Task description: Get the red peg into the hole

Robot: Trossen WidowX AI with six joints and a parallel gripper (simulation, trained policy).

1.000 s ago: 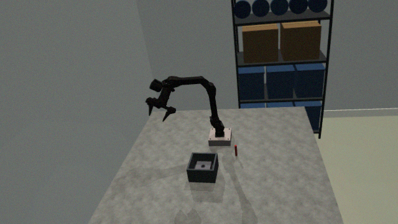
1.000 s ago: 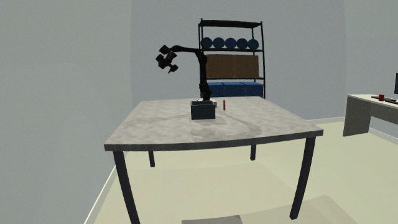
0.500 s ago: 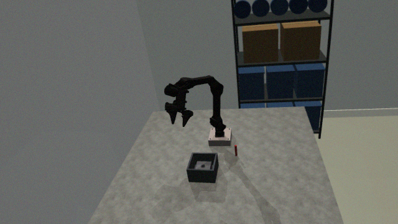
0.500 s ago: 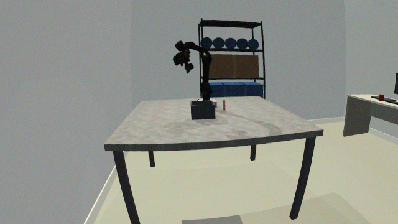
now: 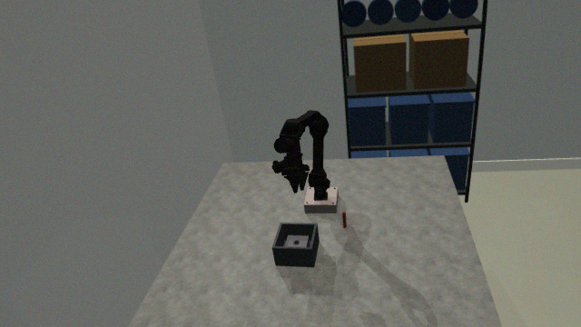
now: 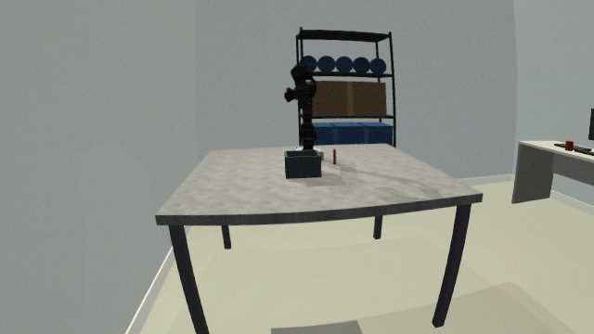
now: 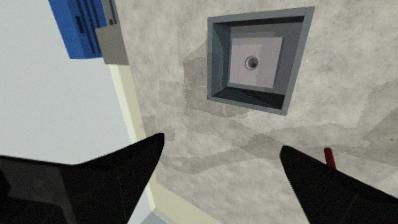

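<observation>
The red peg lies 12 cm behind my gripper tip, 17 cm to the left of it and 24 cm below it. Also, from my gripper tip: dark box: 4 cm ahead, 3 cm to the right, 26 cm below; then grey plate: 4 cm ahead, 3 cm to the right, 24 cm below.
</observation>
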